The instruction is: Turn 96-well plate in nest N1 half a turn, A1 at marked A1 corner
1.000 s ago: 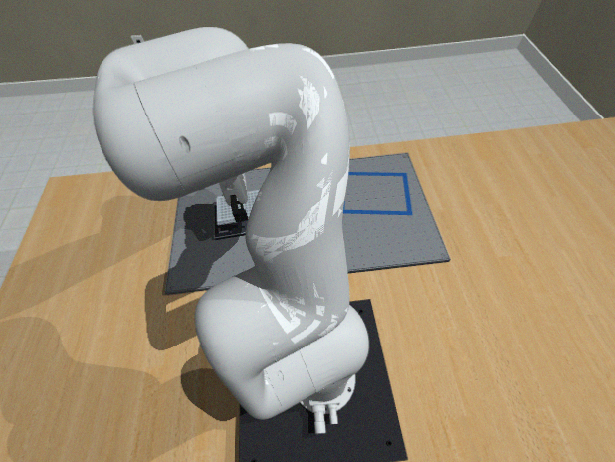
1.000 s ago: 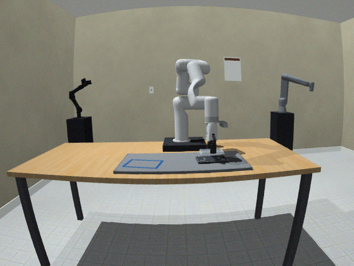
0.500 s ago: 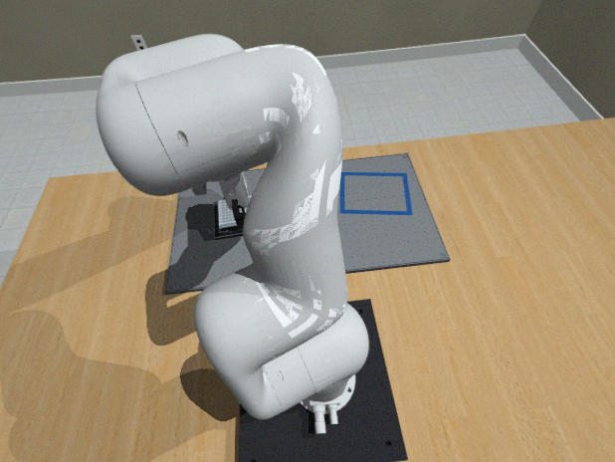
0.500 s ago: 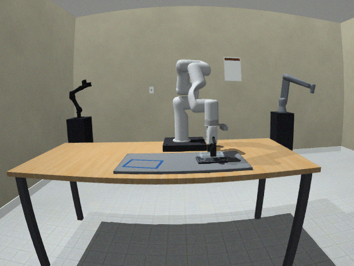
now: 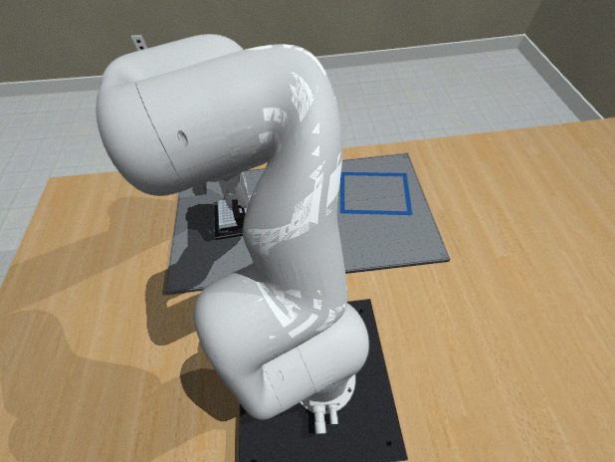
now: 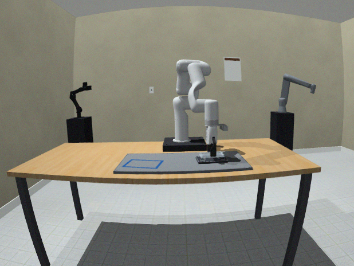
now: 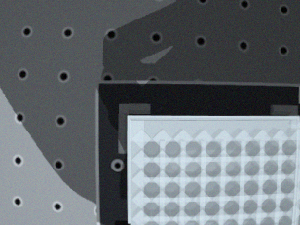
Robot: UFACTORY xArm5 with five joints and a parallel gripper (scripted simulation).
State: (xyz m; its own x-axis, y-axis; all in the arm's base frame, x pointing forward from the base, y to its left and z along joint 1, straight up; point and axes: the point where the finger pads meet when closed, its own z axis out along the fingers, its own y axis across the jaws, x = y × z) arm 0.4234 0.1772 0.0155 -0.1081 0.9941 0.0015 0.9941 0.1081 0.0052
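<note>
Right now the white 96-well plate is 10 mm below my hand. The rest, counted from my hand: plate nest 40 mm below; A1 label 80 mm to the left, 50 mm ahead, 30 mm below.
</note>
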